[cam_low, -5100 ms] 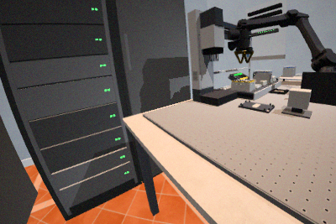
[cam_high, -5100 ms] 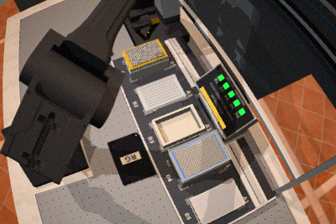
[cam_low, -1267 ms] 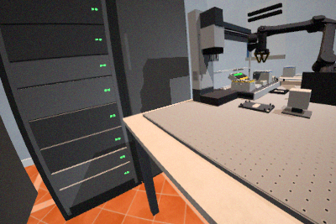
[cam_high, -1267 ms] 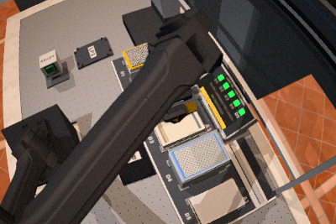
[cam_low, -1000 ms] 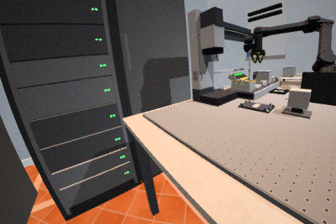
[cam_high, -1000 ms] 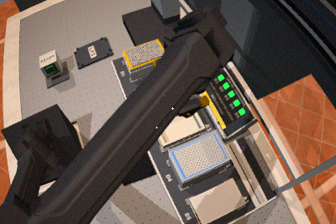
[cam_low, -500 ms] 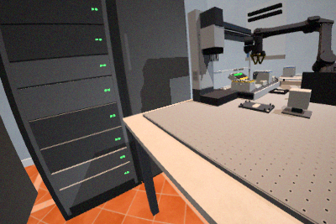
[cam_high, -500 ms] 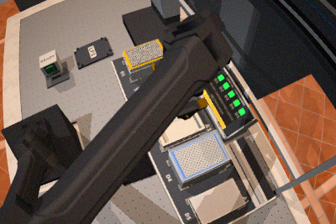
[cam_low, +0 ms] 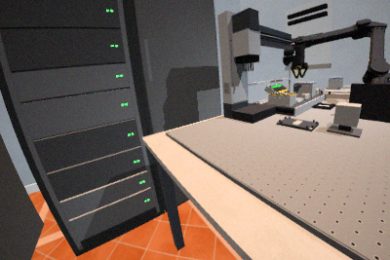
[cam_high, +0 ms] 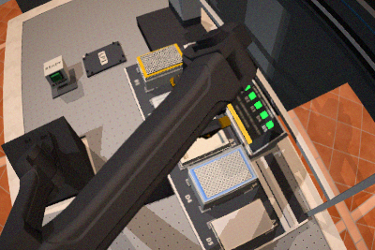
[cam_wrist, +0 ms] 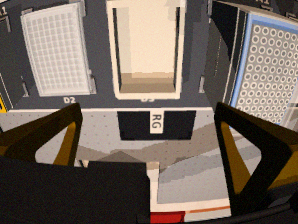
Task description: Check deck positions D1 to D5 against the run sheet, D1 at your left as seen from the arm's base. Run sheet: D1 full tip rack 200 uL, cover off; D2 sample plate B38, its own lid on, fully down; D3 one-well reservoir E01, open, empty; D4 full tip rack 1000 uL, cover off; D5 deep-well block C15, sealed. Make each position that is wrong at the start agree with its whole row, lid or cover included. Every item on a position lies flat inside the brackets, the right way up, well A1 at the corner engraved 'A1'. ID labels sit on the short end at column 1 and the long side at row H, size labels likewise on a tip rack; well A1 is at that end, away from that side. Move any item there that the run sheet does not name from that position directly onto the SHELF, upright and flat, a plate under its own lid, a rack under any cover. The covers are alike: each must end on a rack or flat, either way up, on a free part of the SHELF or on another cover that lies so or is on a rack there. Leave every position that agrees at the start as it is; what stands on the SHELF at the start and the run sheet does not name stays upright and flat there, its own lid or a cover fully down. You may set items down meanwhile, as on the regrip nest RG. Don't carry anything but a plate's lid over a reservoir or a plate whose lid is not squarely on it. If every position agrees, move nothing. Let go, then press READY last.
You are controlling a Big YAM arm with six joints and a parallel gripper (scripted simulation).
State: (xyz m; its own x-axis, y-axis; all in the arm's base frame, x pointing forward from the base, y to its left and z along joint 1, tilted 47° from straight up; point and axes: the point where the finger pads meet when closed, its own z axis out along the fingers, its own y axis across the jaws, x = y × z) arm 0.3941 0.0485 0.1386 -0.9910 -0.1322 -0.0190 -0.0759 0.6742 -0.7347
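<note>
Right now my hand is 140 mm above the one-well reservoir. Round my hand: blue-framed tip rack: 20 mm ahead, 120 mm to the right, 80 mm below; then yellow-framed tip rack: 10 mm behind, 250 mm to the left, 100 mm below; then black regrip nest: 150 mm behind, 30 mm to the right, 190 mm below.
</note>
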